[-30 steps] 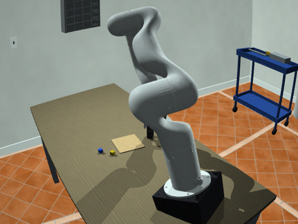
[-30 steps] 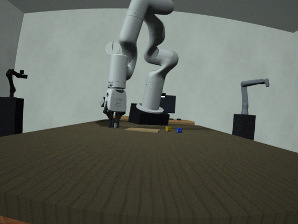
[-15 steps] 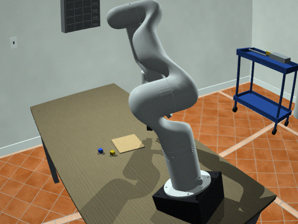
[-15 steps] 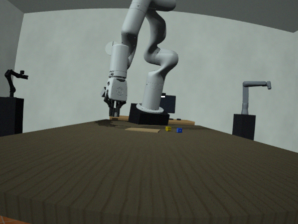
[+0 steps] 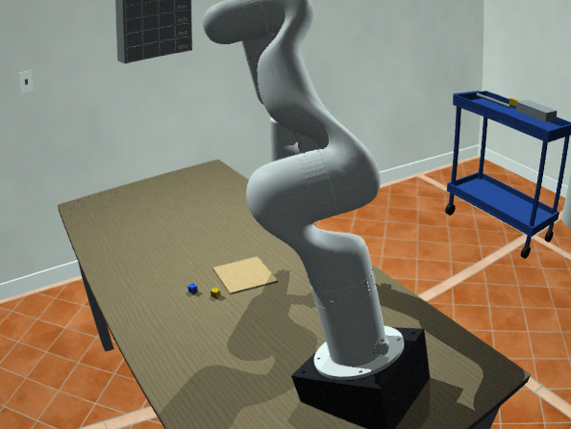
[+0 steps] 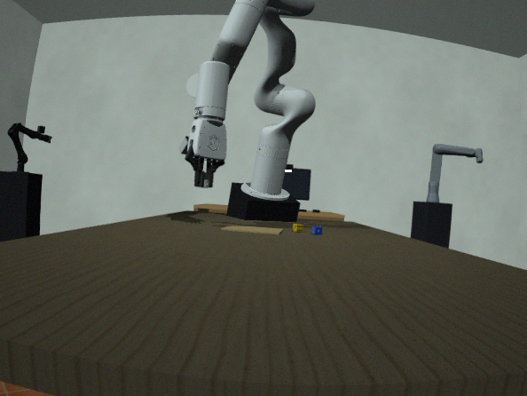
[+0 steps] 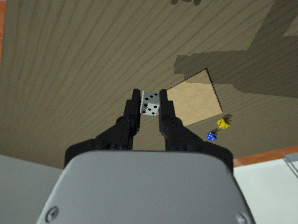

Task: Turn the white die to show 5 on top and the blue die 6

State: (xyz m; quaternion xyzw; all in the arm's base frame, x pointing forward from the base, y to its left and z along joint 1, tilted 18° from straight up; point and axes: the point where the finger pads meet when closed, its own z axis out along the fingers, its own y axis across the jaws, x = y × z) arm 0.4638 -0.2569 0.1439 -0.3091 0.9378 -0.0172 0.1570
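My gripper is now 130 mm to the right of the tan mat, 120 mm above it and 30 mm short of it. The rest, counted from my hand: white die (10 mm below); then yellow die (260 mm to the left, 110 mm below); then blue die (290 mm to the left, 110 mm below, 60 mm ahead).
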